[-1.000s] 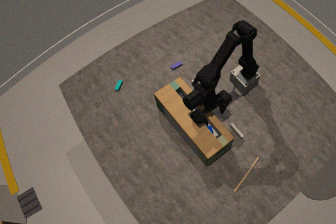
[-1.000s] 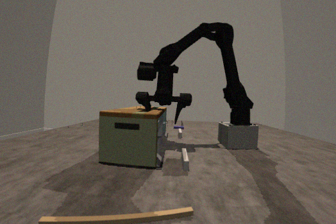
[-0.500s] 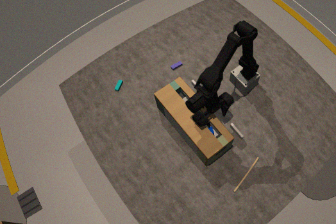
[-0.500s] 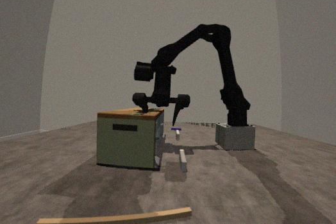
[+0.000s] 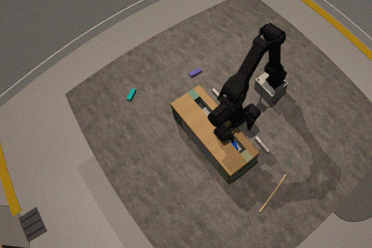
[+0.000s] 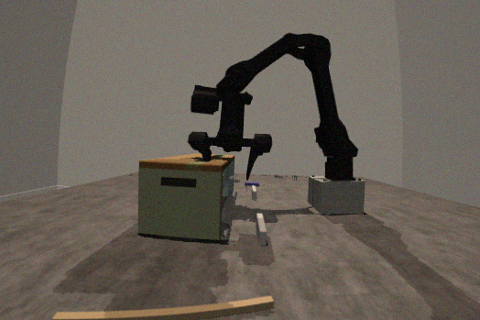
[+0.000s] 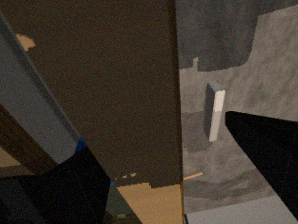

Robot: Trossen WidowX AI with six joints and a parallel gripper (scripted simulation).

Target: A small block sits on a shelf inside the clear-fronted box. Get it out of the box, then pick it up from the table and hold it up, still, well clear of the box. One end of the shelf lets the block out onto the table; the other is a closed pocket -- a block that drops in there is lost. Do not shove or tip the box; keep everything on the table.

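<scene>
Right now the blue block is 60 mm ahead of my gripper tip and 20 mm to the left of it. Round my gripper tip: box (40 mm ahead, 80 mm to the right, 30 mm below); then wooden stick (10 mm ahead, 270 mm to the left, 80 mm below); then purple piece (50 mm behind, 410 mm to the right, 80 mm below).
</scene>
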